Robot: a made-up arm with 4 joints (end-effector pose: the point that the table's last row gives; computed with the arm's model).
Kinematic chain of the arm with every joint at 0, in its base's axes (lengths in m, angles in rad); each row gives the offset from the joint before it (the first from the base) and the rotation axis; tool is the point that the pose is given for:
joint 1: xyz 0 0 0.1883 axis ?
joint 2: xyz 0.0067 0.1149 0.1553 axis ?
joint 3: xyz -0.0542 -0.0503 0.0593 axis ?
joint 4: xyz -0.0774 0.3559 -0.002 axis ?
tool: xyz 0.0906 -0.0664 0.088
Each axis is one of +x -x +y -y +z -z.
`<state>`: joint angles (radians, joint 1 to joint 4).
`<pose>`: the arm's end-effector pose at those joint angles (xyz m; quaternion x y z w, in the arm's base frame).
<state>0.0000 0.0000 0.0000 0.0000</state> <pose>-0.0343 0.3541 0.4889 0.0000 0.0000 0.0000 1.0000</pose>
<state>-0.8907 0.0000 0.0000 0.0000</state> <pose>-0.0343 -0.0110 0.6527 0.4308 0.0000 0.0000 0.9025</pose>
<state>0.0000 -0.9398 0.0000 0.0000</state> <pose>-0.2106 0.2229 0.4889 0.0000 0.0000 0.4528 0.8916</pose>
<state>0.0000 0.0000 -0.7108 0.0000</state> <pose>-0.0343 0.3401 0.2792 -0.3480 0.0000 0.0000 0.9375</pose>
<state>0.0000 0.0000 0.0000 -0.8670</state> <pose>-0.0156 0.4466 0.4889 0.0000 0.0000 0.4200 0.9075</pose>
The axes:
joint 1: -x
joint 2: -z
joint 3: +x
joint 4: -z

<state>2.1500 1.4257 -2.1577 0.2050</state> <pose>-0.1297 -0.1333 0.0939 0.6285 0.0621 0.6079 0.4812</pose>
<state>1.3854 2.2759 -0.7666 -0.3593</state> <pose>0.2076 0.0451 0.2225 -0.4126 -0.2060 -0.8152 0.3505</pose>
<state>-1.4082 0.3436 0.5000 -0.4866</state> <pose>0.0570 -0.3957 0.5736 0.7982 -0.1209 -0.0118 0.5901</pose>
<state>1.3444 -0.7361 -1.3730 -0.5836</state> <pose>-0.0768 -0.0692 -0.0104 -0.8750 0.2575 0.4011 0.0846</pose>
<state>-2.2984 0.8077 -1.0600 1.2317</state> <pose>-0.0011 -0.2523 0.4115 0.2100 0.6272 -0.3979 0.6358</pose>
